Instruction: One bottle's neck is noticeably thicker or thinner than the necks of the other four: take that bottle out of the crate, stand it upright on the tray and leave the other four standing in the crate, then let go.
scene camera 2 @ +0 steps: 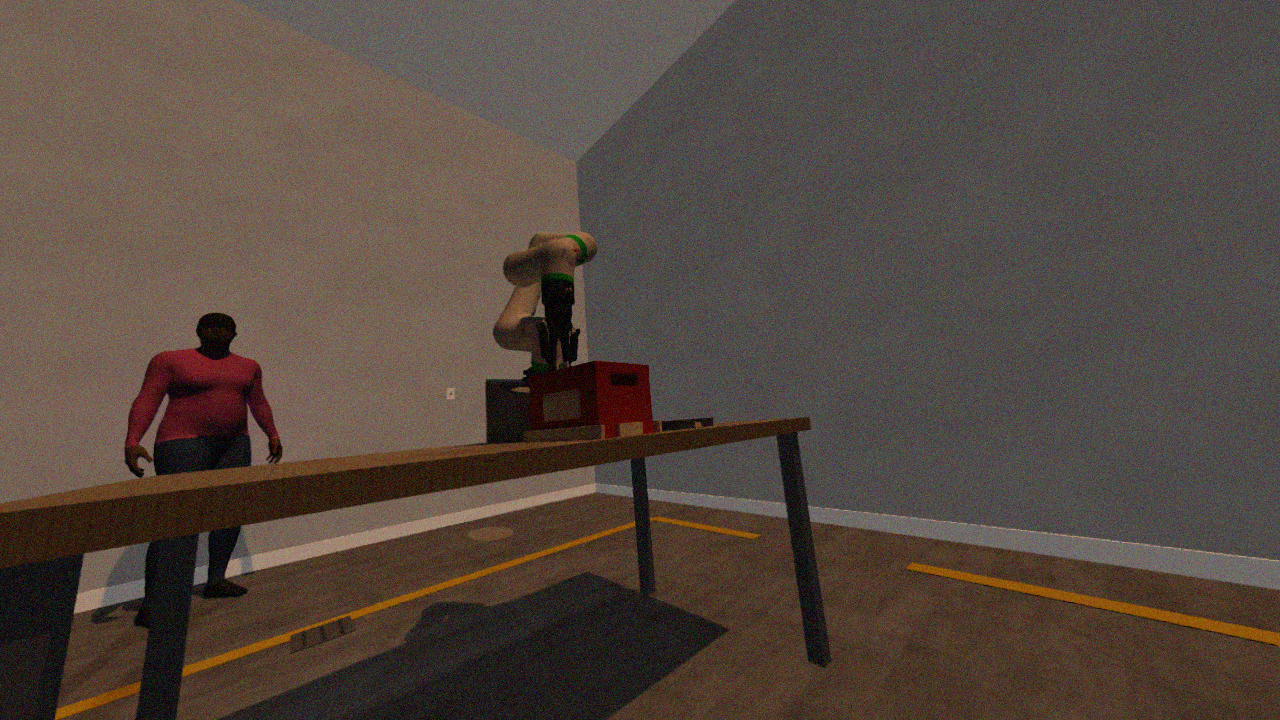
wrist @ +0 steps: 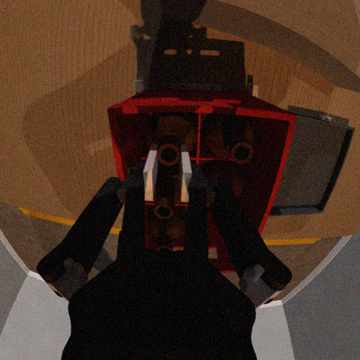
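Observation:
My gripper (scene camera 2: 560, 357) (wrist: 168, 155) points straight down over the red crate (scene camera 2: 624, 402) (wrist: 283, 165) and is shut on the neck of a brown bottle (wrist: 169, 154) in the crate's back left part, as the wrist view shows it. A second bottle (wrist: 242, 152) stands in the back right compartment. Another bottle (wrist: 163, 210) stands nearer, and a further bottle mouth (wrist: 165, 248) shows partly at the gripper's edge. My fingers hide other compartments. The neck widths are hard to compare in the dim light. The dark tray (scene camera 2: 687, 422) (wrist: 310, 165) lies right of the crate.
The crate stands on a wooden table (scene camera 2: 402, 465) (wrist: 65, 75). The dark robot base plate (wrist: 220, 67) is close behind the crate in the wrist view. A dark box (scene camera 2: 504, 413) stands beside the crate in the scene view. A person (scene camera 2: 210, 394) stands beyond the table at the left.

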